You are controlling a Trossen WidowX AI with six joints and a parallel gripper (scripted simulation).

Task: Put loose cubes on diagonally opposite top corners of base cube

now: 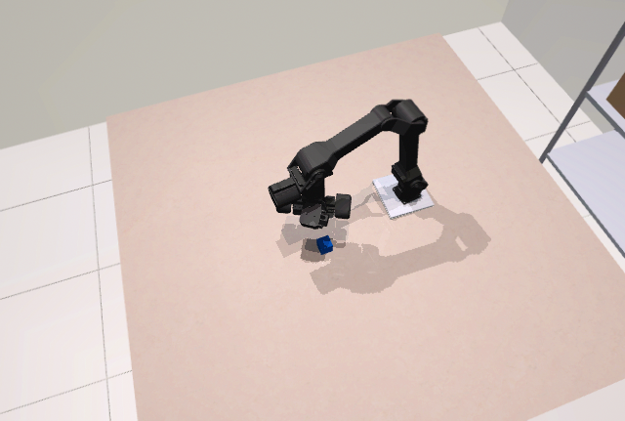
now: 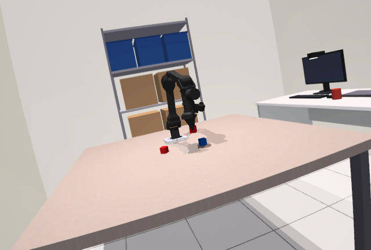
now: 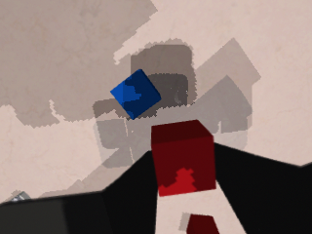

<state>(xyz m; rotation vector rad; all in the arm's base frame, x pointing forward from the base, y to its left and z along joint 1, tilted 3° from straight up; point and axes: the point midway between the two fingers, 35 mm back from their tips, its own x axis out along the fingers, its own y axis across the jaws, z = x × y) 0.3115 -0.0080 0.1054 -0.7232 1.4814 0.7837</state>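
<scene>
Now: gripper tip 10 mm past the blue base cube, 40 mm to the right of it and 80 mm above it.
</scene>
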